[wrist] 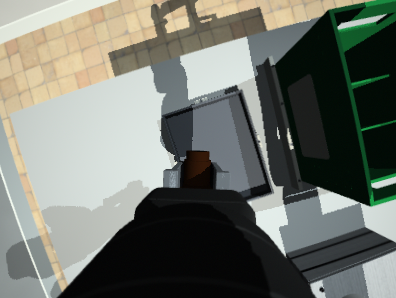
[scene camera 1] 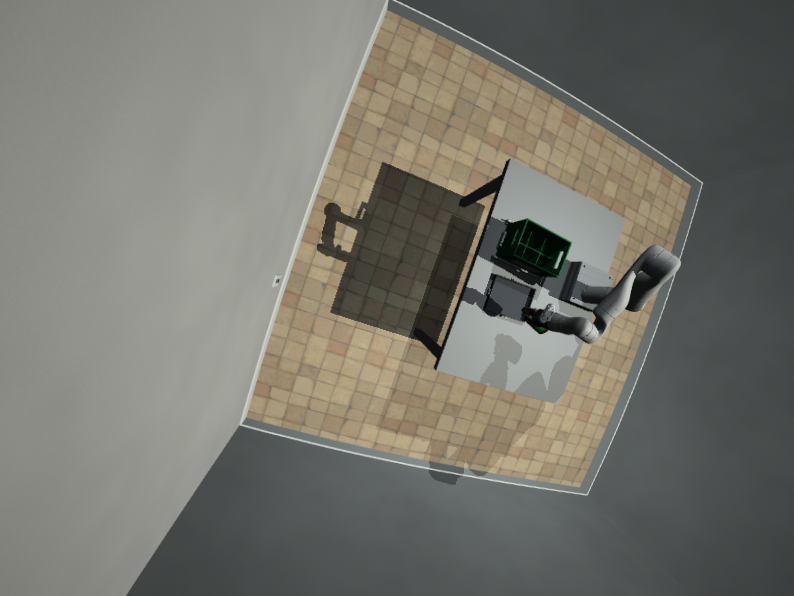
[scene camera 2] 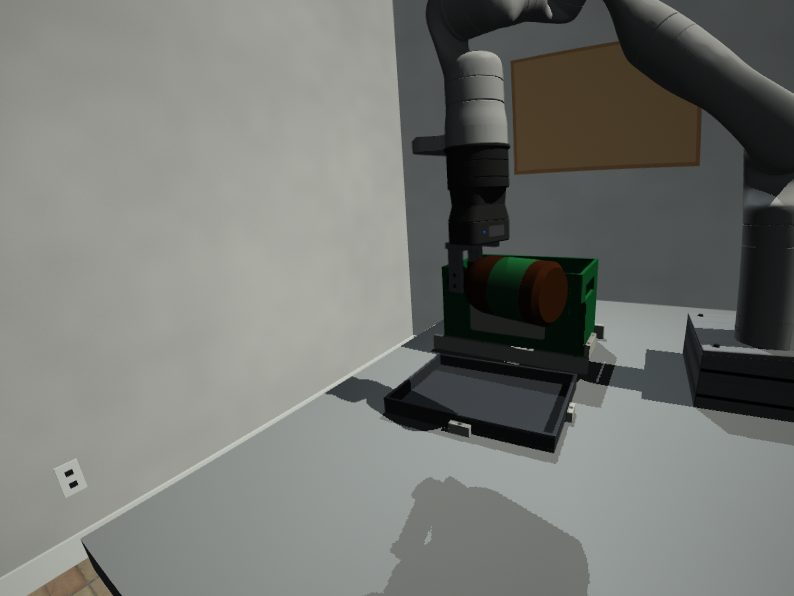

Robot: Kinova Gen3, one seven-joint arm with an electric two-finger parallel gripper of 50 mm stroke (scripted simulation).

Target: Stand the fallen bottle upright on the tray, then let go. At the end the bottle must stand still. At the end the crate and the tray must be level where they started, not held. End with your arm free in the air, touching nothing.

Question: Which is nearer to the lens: the green crate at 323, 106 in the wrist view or the black tray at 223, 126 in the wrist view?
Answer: The green crate.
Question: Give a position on a black tray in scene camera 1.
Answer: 507, 297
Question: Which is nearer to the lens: the brown bottle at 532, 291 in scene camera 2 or the black tray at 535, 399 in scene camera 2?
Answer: The brown bottle.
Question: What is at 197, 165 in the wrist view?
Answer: A brown bottle.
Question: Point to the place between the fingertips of my gripper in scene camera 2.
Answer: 466, 289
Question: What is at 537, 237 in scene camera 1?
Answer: A green crate.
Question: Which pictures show the green crate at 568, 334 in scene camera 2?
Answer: The wrist view, scene camera 1 and scene camera 2: all of them.
